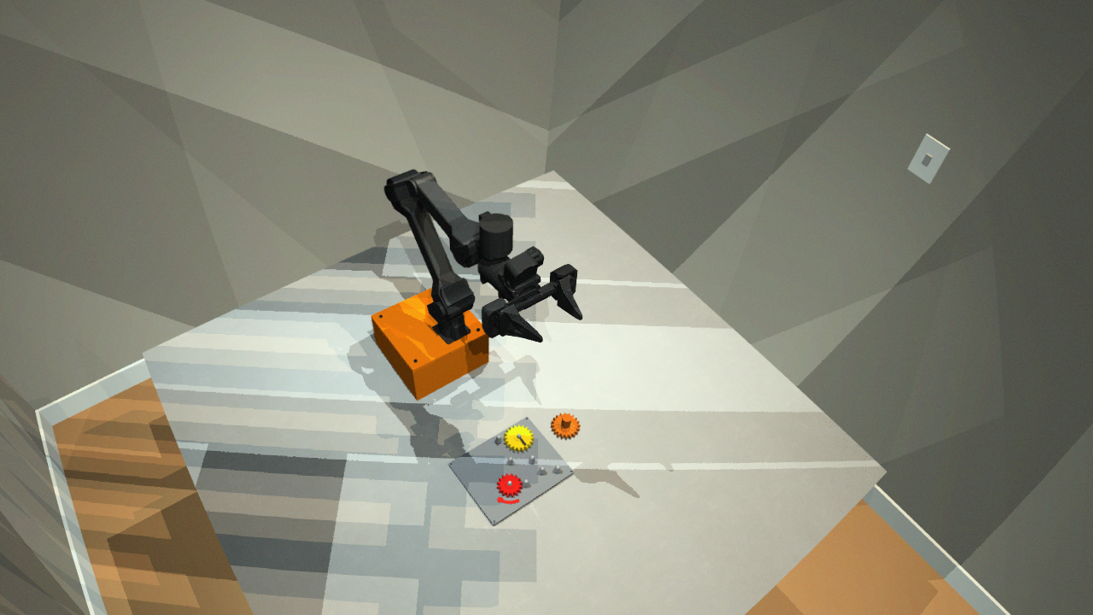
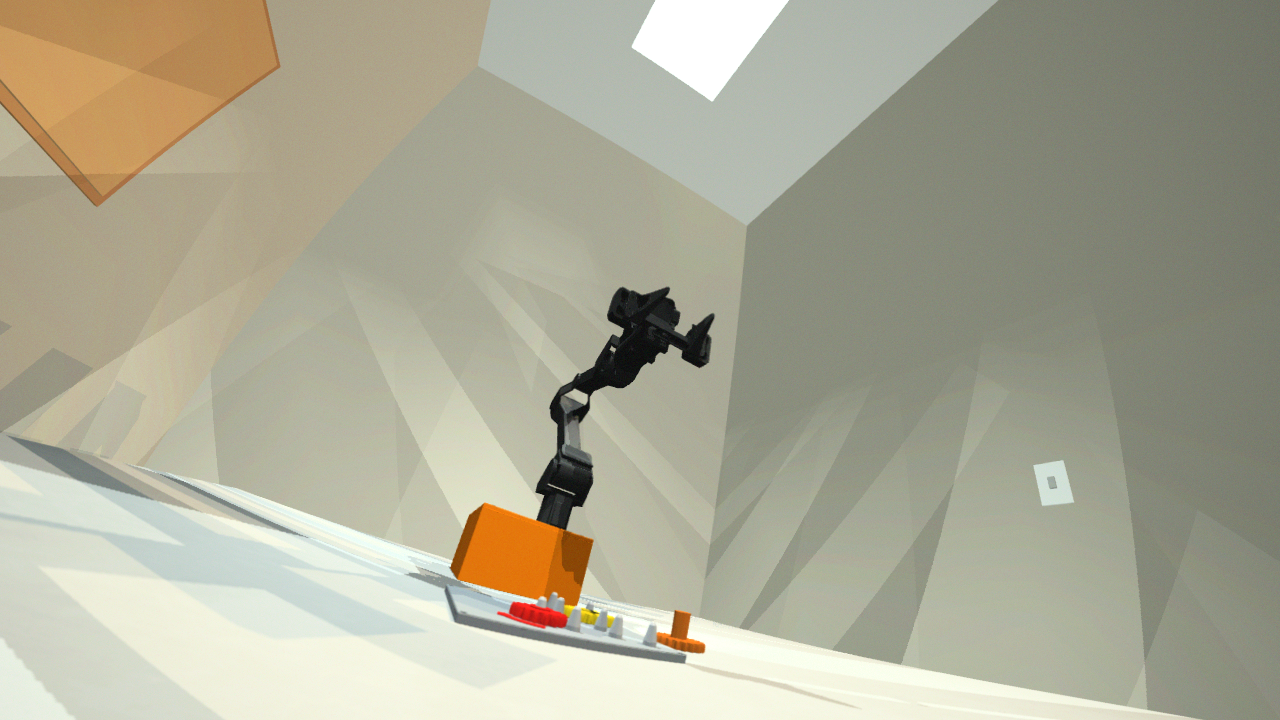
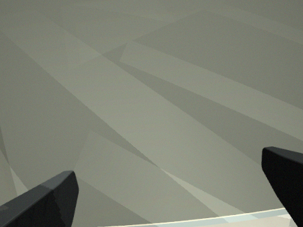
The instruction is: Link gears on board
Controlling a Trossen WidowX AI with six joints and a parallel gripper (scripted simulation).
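My gripper tip is 43 cm above the orange gear, 9 cm to the right of it and 3 cm past it. From my gripper tip the other things lie so: red gear 43 cm below, 10 cm to the right, 1 cm ahead; then grey board 44 cm below, 7 cm to the right, 2 cm behind; then yellow gear 43 cm below, 6 cm behind, 2 cm to the right.
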